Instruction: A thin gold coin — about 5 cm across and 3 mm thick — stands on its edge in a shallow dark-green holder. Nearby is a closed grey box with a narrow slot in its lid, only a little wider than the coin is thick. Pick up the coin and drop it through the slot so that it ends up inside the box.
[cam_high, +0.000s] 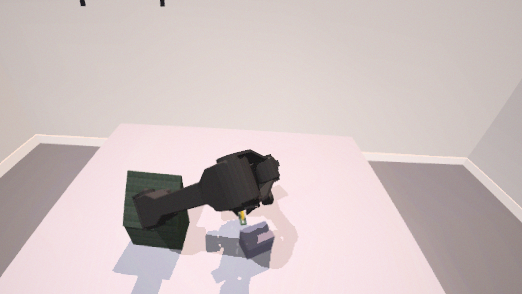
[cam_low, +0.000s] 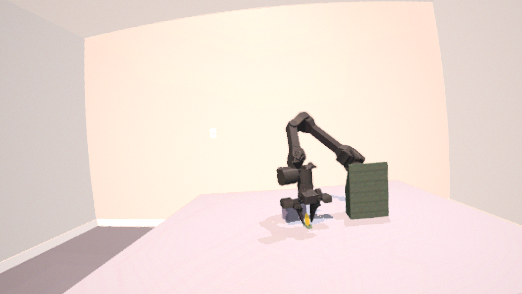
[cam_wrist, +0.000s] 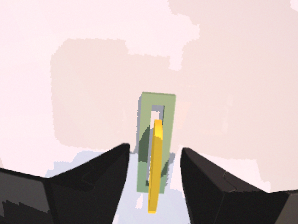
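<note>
The gold coin is 10 mm above my gripper tip.
</note>
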